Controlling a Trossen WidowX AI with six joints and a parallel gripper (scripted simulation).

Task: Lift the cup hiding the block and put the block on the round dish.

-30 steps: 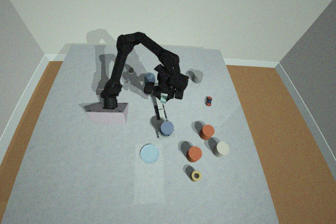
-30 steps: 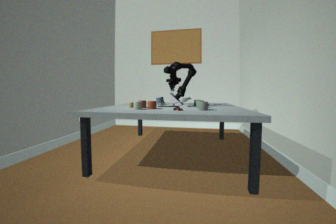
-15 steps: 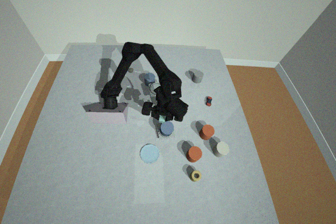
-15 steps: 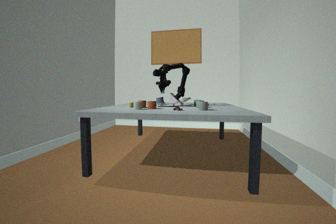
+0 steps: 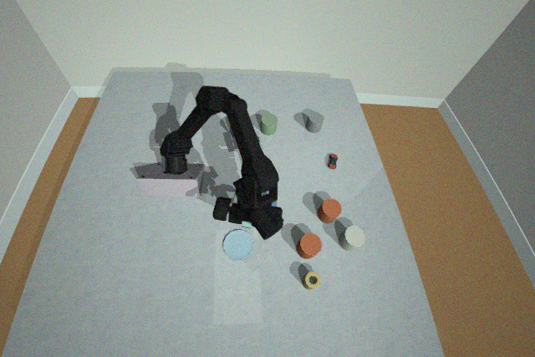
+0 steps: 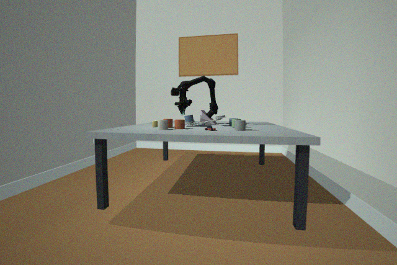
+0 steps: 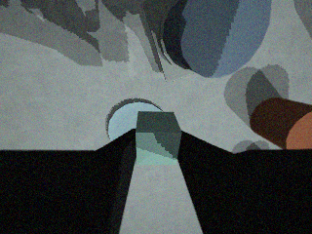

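Now: the round pale blue dish 2 cm behind my gripper tip, 5 cm to the right of it and 10 cm below it. The rest, counted from my gripper tip: cream cylinder: 38 cm ahead, 1 cm to the left, 6 cm below; cup: 6 cm ahead, 7 cm to the left, 4 cm below; small red toy car: 32 cm ahead, 33 cm to the left, 9 cm below.
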